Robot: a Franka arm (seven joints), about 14 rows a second.
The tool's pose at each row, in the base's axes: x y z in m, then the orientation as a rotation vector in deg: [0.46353 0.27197 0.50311 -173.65 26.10 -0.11]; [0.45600 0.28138 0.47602 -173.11 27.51 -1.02]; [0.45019 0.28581 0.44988 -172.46 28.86 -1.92]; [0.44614 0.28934 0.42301 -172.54 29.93 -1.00]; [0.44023 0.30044 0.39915 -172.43 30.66 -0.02]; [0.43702 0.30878 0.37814 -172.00 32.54 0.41]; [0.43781 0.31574 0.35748 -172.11 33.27 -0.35]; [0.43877 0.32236 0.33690 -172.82 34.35 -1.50]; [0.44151 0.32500 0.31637 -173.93 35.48 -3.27]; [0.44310 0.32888 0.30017 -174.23 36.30 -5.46]
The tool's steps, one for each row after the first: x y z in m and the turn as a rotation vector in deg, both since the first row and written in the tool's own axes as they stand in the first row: [-0.00969 -0.00470 0.02763 0.41 0.58 0.94]; [-0.01627 -0.00523 0.05395 0.91 1.13 1.86]; [-0.02091 -0.00536 0.08096 0.58 0.60 2.56]; [-0.02957 -0.01239 0.10551 0.47 -0.01 3.07]; [-0.03488 -0.01779 0.12705 0.52 -0.25 4.34]; [-0.03595 -0.02309 0.14819 0.35 0.29 4.77]; [-0.03677 -0.02811 0.16922 -0.43 1.19 5.35]; [-0.03472 -0.02987 0.18992 -1.58 2.53 5.88]; [-0.03417 -0.03280 0.20639 -1.88 4.01 6.30]
